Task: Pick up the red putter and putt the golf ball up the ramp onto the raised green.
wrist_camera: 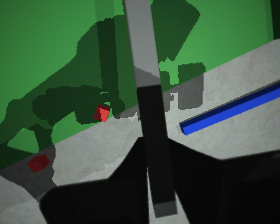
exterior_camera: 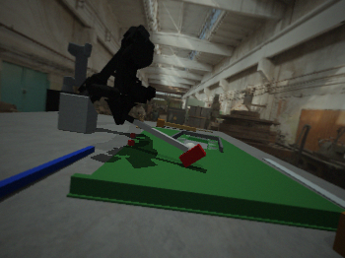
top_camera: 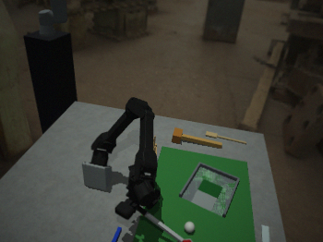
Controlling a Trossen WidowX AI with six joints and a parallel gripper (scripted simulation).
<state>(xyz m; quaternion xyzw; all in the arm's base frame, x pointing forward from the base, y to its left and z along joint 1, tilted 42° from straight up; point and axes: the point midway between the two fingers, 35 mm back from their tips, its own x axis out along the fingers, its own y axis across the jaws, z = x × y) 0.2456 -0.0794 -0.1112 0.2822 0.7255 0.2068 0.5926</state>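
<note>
My gripper tip is now 12 cm short of the red putter and 2 cm to the left of it. The rest, counted from my gripper tip: blue bar 2 cm behind, 21 cm to the right, 6 cm below; then white golf ball 22 cm ahead, 5 cm to the left, 5 cm below; then white strip 53 cm ahead, 5 cm to the left, 7 cm below.
</note>
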